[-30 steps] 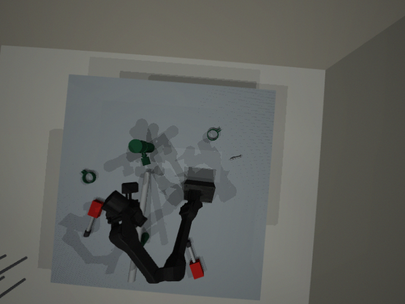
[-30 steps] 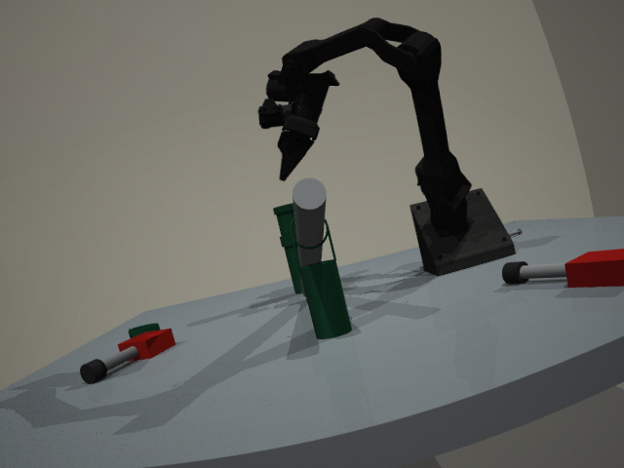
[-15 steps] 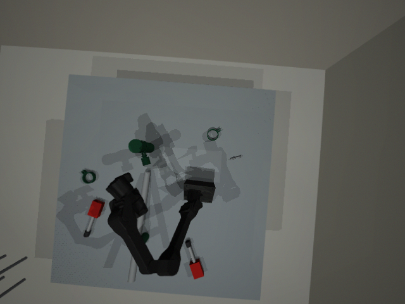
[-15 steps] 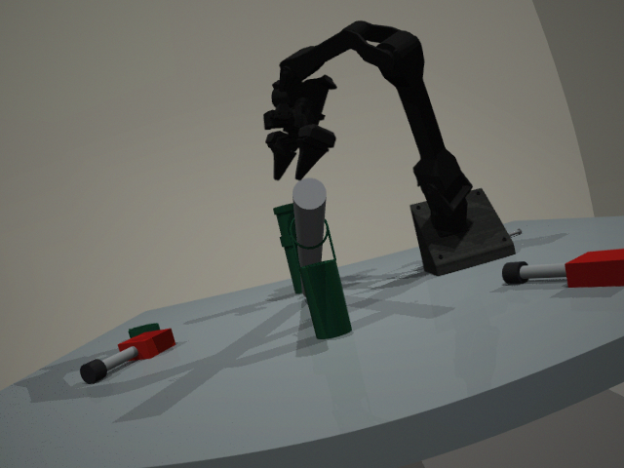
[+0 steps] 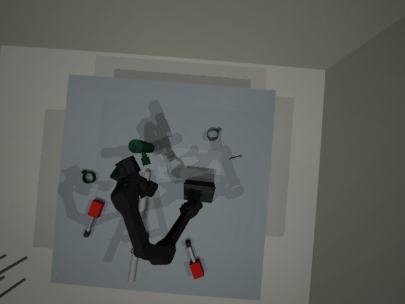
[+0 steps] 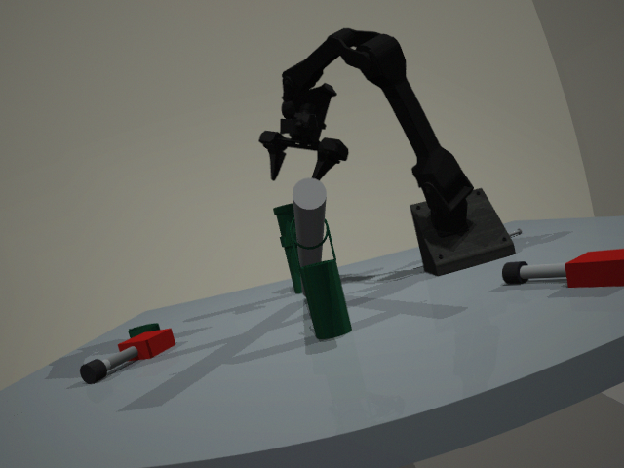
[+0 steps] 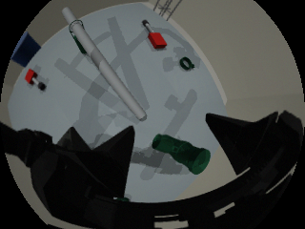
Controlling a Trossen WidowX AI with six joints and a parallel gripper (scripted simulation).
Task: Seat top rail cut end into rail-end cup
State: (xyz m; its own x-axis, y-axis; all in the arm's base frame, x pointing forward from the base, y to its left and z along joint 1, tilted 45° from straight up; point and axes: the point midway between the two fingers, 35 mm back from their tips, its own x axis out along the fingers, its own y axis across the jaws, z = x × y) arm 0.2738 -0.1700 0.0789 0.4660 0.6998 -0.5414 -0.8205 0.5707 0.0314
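Right now the green rail-end cup is 11 cm below my gripper tip and 9 cm to the right of it. The rest, counted from my gripper tip: green line post (39 cm to the left, 13 cm below, 2 cm behind); small bolt (51 cm behind, 23 cm below, 17 cm to the right).
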